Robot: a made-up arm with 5 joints.
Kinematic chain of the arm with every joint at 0, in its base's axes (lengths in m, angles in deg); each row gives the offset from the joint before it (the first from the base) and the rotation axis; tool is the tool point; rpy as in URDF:
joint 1: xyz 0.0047 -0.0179 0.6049 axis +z
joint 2: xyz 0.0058 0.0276 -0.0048 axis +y
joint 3: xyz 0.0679 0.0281 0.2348 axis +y
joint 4: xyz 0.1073 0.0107 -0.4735 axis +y
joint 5: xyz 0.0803 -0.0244 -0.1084 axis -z
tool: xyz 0.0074 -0.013 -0.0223 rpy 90 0 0
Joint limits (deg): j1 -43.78..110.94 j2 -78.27..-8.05 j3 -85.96..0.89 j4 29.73..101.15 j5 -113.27..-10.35
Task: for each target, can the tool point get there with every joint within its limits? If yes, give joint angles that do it. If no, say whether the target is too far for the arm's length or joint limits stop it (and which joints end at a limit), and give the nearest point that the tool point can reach.
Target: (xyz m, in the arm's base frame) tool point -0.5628 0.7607 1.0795
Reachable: no: too far | nearest point -0.2814 0.5814 1.0070 | short by 0.341 m
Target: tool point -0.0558 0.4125 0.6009
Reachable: yes | joints 91.98 -38.92 -30.24 90.61 -74.31
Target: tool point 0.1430 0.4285 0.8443
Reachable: yes | joints 67.99 -59.49 -31.02 52.69 -48.99
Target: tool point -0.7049 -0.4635 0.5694
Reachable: no: joint limits stop it (at a limit: joint 1, joint 2, joint 3, joint 4, joint 5) | nearest point -0.0703 0.0273 0.3057 | short by 0.844 m
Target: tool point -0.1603 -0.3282 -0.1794
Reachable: no: joint limits stop it (at a limit: joint 1, joint 2, joint 3, joint 5) | nearest point 0.1524 -0.1171 0.2299 | short by 0.557 m
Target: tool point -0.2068 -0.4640 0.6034
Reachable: no: joint limits stop it (at a limit: joint 1, joint 2, joint 3, joint 4, joint 5) | nearest point 0.2459 -0.2068 0.5597 | short by 0.523 m
